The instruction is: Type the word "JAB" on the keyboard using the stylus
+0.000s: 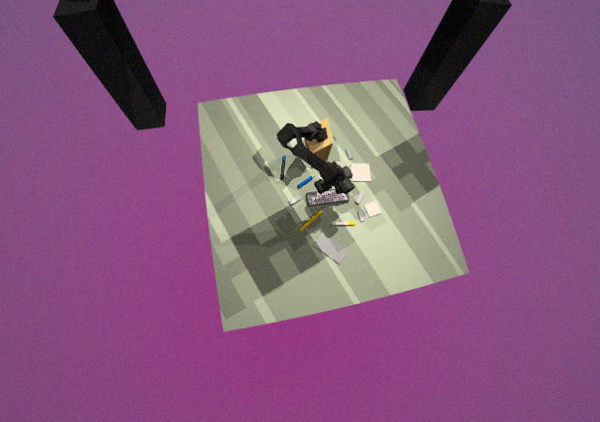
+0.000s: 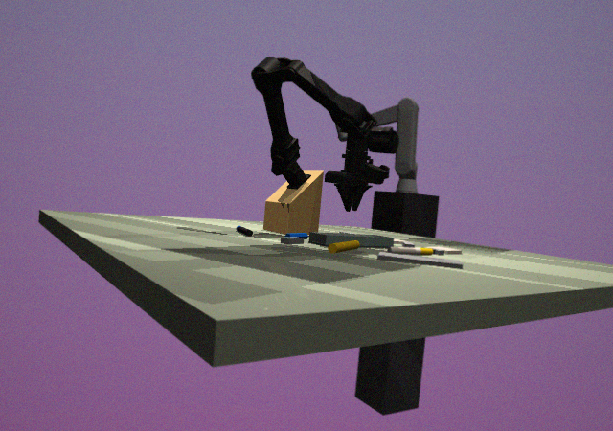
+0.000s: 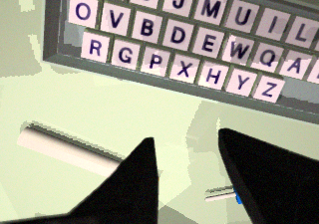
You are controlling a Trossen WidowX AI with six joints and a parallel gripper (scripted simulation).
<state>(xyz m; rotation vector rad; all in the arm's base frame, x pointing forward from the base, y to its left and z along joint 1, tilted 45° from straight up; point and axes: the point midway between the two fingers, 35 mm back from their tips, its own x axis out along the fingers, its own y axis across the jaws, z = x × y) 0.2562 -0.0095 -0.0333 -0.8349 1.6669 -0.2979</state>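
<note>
Right now my gripper tip is 9 cm to the left of the blue stylus, 8 cm past it and 8 cm above it. From my gripper tip the other things lie so: dark pen 22 cm to the right, 18 cm behind, 8 cm below; stylus tip 9 cm behind, 8 cm below, 6 cm to the right; yellow marker 15 cm ahead, 12 cm to the right, 8 cm below.
</note>
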